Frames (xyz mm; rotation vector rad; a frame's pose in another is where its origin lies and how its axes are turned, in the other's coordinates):
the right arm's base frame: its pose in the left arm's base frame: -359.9 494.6 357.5 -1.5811 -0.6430 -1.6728
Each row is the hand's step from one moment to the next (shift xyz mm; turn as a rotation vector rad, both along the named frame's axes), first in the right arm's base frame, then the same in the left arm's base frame.
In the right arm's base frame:
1: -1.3 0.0 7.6 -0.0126 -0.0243 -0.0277
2: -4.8 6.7 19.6 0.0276 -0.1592 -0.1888
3: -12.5 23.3 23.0 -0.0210 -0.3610 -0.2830
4: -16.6 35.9 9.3 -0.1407 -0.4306 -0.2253
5: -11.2 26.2 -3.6 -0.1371 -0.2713 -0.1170
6: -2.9 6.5 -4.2 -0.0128 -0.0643 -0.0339
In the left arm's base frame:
1: 4.7 6.1 -0.4 -0.0365 -0.0047 -0.0126
2: 17.2 12.0 -3.3 -0.2410 -0.0552 0.0251
3: 32.2 5.9 -12.5 -0.4591 0.0020 -0.0084
4: 33.5 -11.7 -19.8 -0.4814 0.1093 -0.1108
5: 18.1 -16.8 -14.8 -0.2892 0.0965 -0.1146
6: 2.4 -6.7 -4.2 -0.0718 0.0147 -0.0085

